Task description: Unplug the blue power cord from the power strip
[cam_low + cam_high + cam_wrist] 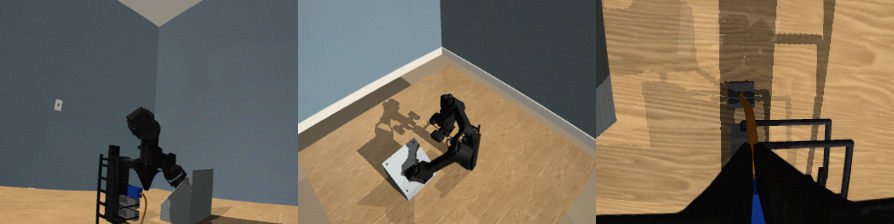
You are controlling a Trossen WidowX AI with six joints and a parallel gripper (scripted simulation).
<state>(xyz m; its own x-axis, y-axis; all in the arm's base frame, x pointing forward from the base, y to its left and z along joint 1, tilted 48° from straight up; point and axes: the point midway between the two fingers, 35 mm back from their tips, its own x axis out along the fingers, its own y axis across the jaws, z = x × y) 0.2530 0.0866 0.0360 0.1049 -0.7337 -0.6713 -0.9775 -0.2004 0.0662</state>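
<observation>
My gripper tip is 70 mm to the left of the blue plug and 20 mm short of it.
</observation>
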